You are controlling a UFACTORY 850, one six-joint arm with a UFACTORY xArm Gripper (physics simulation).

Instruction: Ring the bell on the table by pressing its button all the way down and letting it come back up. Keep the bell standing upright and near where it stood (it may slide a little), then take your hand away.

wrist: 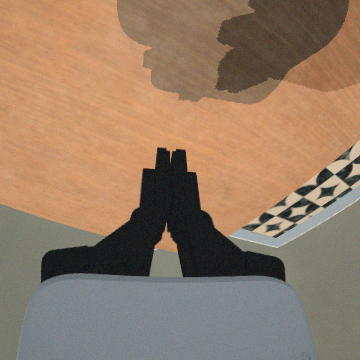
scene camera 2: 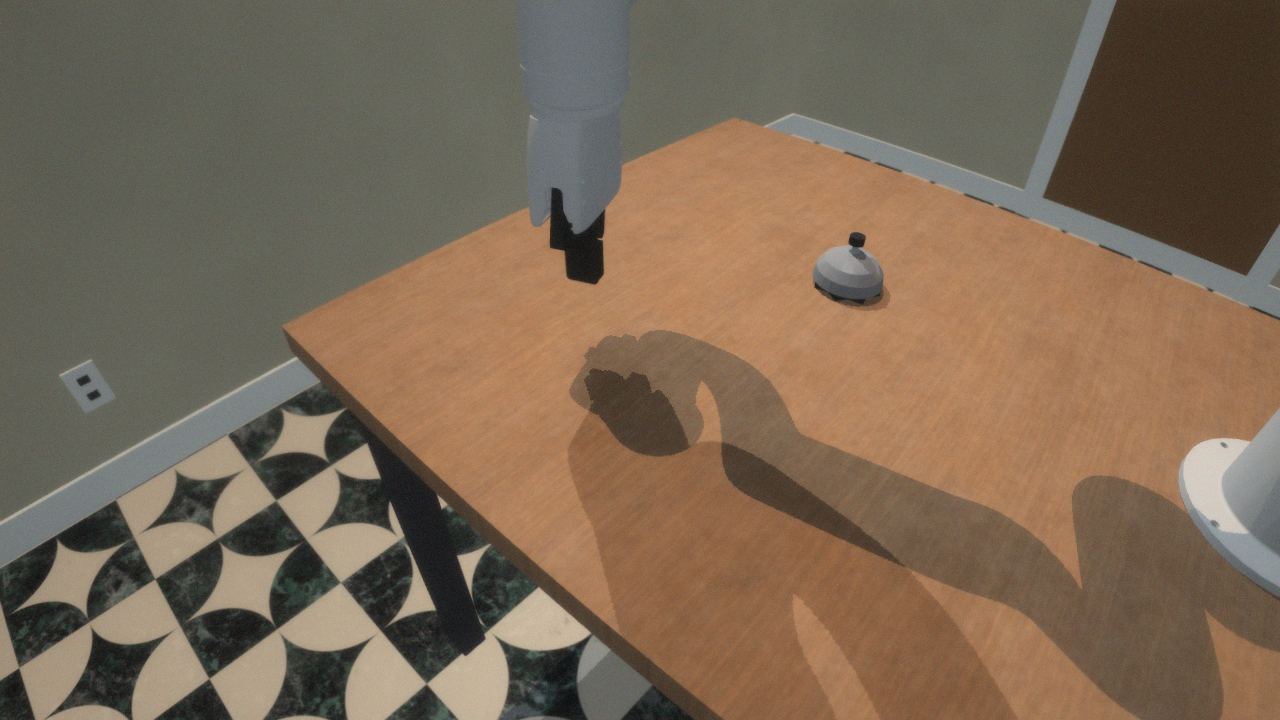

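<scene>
A silver dome bell [scene camera 2: 848, 273] stands upright on the wooden table [scene camera 2: 1002, 358] [wrist: 65, 125]. Its black button [scene camera 2: 856, 239] stands up from the top of the dome. My gripper [scene camera 2: 585, 279] [wrist: 167, 165] points down, shut and empty, with its black fingertips together. In scene camera 2 it hangs above the table, to the left of the bell and well apart from it. The bell does not show in the wrist view.
The white robot base [scene camera 2: 1248, 501] stands at the table's right side. The arm's shadow [scene camera 2: 895, 492] [wrist: 190, 45] lies across the table. A wall [scene camera 2: 223, 161] rises behind the table's far left edge.
</scene>
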